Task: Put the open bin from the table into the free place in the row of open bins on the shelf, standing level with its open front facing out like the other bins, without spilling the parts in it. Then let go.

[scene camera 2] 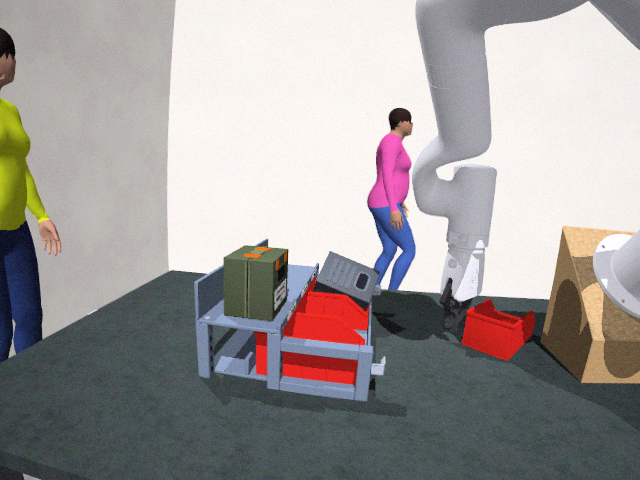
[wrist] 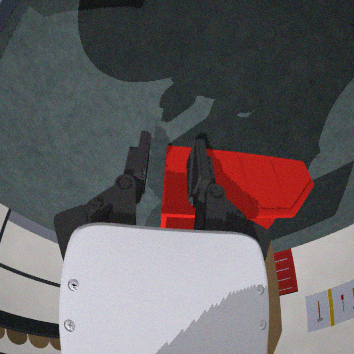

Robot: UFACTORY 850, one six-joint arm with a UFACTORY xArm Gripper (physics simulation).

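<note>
The loose red open bin (scene camera 2: 491, 334) (wrist: 255, 182) stands on the dark table right of the shelf. Its contents cannot be made out. My gripper (scene camera 2: 450, 322) (wrist: 169, 147) points down at the bin's left side in the scene view, fingers partly open with nothing held. In the wrist view one finger is left of the bin's edge and the other overlaps the bin; whether they touch it cannot be told. The blue-grey shelf (scene camera 2: 273, 361) holds a row of red bins, including a near bin (scene camera 2: 320, 330) and one behind it (scene camera 2: 330, 303). The free place is not clearly visible.
A grey slotted box (scene camera 2: 343, 276) leans tilted at the row's far end. A green carton (scene camera 2: 245, 286) stands on the shelf's upper board. A pale bracket (scene camera 2: 378, 367) juts from the shelf's front. A wooden block (scene camera 2: 566, 330) stands right of the loose bin. Two people stand beyond the table.
</note>
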